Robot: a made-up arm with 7 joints. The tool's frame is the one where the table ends. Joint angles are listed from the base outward.
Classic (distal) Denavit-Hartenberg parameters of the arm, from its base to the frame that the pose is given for. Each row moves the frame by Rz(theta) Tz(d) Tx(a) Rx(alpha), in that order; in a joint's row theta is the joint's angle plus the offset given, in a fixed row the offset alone. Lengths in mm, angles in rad.
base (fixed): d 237; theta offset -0.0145; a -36.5; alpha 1.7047
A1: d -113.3; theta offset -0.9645; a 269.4; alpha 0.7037
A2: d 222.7; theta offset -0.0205; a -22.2; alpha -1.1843
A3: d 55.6; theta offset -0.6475; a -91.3; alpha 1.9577
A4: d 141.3; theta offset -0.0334; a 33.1; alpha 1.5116
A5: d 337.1; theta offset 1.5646; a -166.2; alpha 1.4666
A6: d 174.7; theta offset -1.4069; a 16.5; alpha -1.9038
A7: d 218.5; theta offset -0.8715; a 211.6; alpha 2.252
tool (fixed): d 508.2; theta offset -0.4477; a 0; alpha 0
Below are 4 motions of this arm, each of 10 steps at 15 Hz.
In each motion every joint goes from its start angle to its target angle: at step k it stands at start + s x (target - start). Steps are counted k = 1, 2, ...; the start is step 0. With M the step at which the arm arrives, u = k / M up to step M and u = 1 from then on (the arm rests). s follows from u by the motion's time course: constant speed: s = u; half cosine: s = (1 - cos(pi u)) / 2; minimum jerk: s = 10 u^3 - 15 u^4 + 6 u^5.
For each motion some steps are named. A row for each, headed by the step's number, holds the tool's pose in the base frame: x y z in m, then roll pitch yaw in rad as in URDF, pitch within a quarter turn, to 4 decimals.
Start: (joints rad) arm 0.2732 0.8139 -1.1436 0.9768 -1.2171 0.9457 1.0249
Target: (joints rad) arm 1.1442 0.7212 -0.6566 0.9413 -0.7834 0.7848 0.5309
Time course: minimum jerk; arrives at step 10
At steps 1, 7, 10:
1: 0.0233 -0.4600 -0.2817 -1.2911 -0.9888 -3.0291
7: 0.4400 -0.5748 -0.0631 -1.1173 -0.0111 -2.9248
10: 0.4945 -0.5955 0.0275 -1.0490 0.1747 -2.8795

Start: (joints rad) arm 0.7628 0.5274 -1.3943 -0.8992 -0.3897 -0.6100 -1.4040
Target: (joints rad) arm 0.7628 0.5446 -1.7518 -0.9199 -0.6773 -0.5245 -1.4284
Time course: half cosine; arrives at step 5
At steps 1, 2, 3, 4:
1: 0.7622 0.3996 0.4475 0.2618 0.6195 0.5140
2: 0.8076 0.3508 0.4326 0.2809 0.6470 0.4421
3: 0.8583 0.2890 0.4085 0.2959 0.6864 0.3507
4: 0.8948 0.2385 0.3850 0.3001 0.7218 0.2743

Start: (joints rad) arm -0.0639 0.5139 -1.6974 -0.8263 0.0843 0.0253 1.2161
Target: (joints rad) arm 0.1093 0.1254 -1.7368 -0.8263 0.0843 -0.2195 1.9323
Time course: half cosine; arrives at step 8
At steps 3, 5, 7, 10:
3: -0.2994 0.1758 -0.2767 2.1354 -0.1749 -1.6539
5: -0.2482 0.0435 -0.2400 2.0351 0.0218 -1.2984
7: -0.1808 -0.0378 -0.2398 2.0236 0.1635 -1.0459
10: -0.1695 -0.0477 -0.2413 2.0259 0.1826 -1.0095

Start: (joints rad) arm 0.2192 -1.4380 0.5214 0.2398 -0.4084 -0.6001 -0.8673
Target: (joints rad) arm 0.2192 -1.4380 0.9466 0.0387 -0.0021 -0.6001 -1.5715
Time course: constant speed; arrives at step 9
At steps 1, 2, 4, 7, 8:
1: -0.2754 0.4947 0.3290 -0.0450 0.6520 1.6931
2: -0.2595 0.4694 0.3797 0.0410 0.5655 1.7622
4: -0.2212 0.4061 0.4713 0.1715 0.3763 1.8683
7: -0.1529 0.2851 0.5754 0.2928 0.0704 1.9835
8: -0.1285 0.2401 0.5996 0.3180 -0.0340 2.0176

